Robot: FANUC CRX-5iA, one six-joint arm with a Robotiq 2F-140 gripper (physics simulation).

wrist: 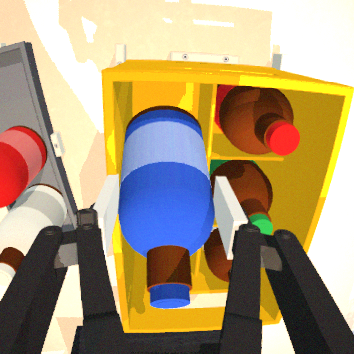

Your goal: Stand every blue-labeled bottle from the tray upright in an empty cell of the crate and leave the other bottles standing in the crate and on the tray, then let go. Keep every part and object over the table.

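Frame: origin at the arm's base, x left, y ahead, z down, level; metres.
Seen in the pictures: gripper, fingertip midpoint: (166, 191).
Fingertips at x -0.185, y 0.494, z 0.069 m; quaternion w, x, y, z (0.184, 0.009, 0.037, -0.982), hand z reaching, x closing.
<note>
Offsets run from my fingertips to a thing's top centre. "pt": to the spot under its first point.
My gripper (166, 191) is shut on a blue-labeled bottle {dz -0.076, dx +0.004, dy -0.010 m} (166, 192), with one pad on each side of it. The bottle's blue cap points toward the bottom of the view. The bottle is in front of the left column of the yellow crate (112, 200) and hides much of it; its height over the cells is hard to tell. In the crate's right column stand a red-capped brown bottle {dz +0.013, dx -0.103, dy +0.004 m} (255, 117), a green-capped brown bottle {dz +0.013, dx -0.066, dy -0.078 m} (245, 187) and another brown bottle {dz +0.013, dx -0.039, dy -0.163 m} (216, 257), partly hidden by the right finger.
At the left is the grey tray {pt dz +0.152, dx +0.134, dy +0.075 m} (42, 115). A red-labeled bottle {pt dz +0.097, dx +0.158, dy +0.043 m} (20, 160) and a white-labeled bottle {pt dz +0.092, dx +0.181, dy -0.025 m} (32, 215) lie on it, both cut off by the view's left edge. Pale brackets show behind the crate's far wall.
</note>
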